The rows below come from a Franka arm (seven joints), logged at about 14 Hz.
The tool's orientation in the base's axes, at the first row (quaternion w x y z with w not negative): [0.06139 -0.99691 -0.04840 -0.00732]
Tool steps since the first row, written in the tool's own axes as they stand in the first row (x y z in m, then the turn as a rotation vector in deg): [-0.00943 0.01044 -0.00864 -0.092 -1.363 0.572]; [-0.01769 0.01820 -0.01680 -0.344 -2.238 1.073]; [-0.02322 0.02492 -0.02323 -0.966 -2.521 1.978]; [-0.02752 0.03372 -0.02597 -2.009 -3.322 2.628]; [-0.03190 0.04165 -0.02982 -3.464 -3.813 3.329]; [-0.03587 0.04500 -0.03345 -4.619 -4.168 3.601]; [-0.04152 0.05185 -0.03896 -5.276 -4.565 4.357]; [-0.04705 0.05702 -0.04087 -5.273 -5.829 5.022]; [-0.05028 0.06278 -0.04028 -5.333 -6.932 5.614]
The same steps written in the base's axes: [-0.00844 -0.01228 0.00711 -0.219 1.408 -0.404]; [-0.01598 -0.02174 0.01409 -0.551 2.310 -0.800]; [-0.02088 -0.02970 0.01954 -1.190 2.641 -1.676]; [-0.02433 -0.03914 0.02110 -2.300 3.413 -2.245]; [-0.02795 -0.04786 0.02387 -3.790 3.845 -2.911]; [-0.03160 -0.05200 0.02698 -4.972 4.119 -3.161]; [-0.03661 -0.05998 0.03150 -5.658 4.541 -3.877]; [-0.04162 -0.06585 0.03265 -5.772 5.872 -4.383]; [-0.04427 -0.07178 0.03130 -5.934 7.029 -4.837]
